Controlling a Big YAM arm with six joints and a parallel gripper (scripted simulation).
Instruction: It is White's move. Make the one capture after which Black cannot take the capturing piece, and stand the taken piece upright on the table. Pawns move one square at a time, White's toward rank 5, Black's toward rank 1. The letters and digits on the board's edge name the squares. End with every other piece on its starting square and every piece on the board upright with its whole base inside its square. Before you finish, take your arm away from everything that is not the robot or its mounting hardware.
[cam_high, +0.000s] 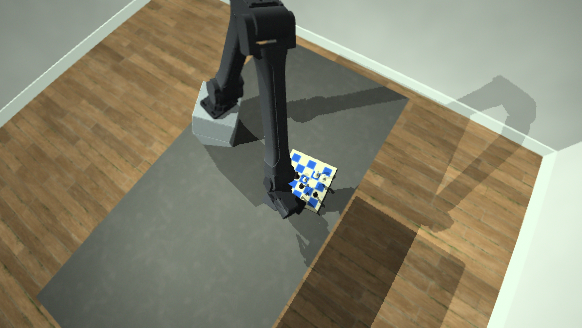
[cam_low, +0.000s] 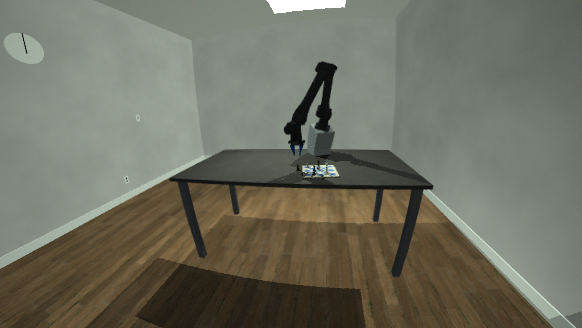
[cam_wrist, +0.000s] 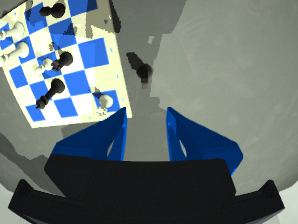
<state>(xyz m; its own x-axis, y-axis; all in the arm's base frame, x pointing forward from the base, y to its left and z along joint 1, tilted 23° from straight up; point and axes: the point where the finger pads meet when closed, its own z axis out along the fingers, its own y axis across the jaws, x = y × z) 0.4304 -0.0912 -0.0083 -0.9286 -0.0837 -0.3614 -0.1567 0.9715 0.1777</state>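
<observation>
Right now the white piece is 9 cm below my hand, 5 cm to the left of it and 5 cm behind it. The rest, counted from my hand: black piece: 9 cm below; then cream chessboard: 15 cm to the left, 10 cm below.
</observation>
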